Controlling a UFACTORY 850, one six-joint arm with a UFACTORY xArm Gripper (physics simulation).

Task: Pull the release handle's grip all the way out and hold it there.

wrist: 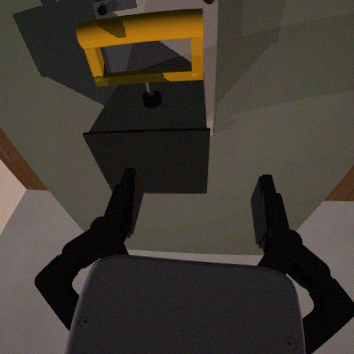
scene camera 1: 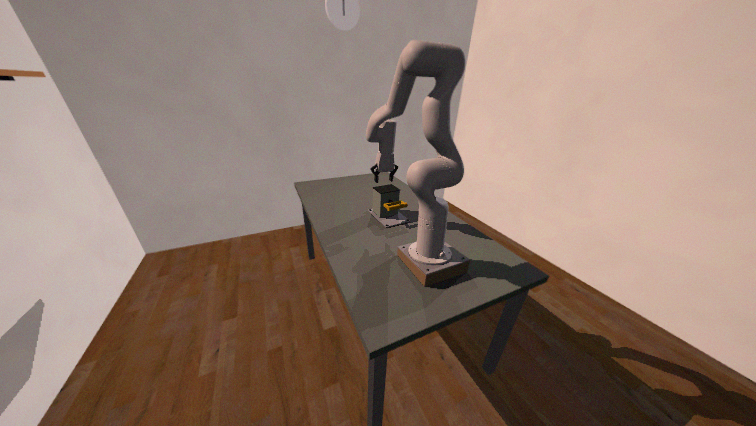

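Note:
The release handle's yellow grip (scene camera 1: 396,205) (wrist: 142,29) is a rectangular loop with a thick round bar. It stands out from the side of a dark box (scene camera 1: 381,202) (wrist: 155,160), joined by a thin rod (wrist: 148,87) that enters a black collar (wrist: 151,99). The box stands on a light base plate (scene camera 1: 388,224) (wrist: 210,75). My gripper (scene camera 1: 384,179) (wrist: 196,182) is open and empty, pointing down above the box. In the wrist view the left finger overlaps the box's top edge, and the grip lies farther up the picture, apart from both fingers.
The box's plate lies on a grey-green table (scene camera 1: 349,264) (wrist: 280,165), near the arm's wood-sided base (scene camera 1: 442,274). The arm (scene camera 1: 434,116) arches up and over from that base. Walls stand behind and to the right of the table.

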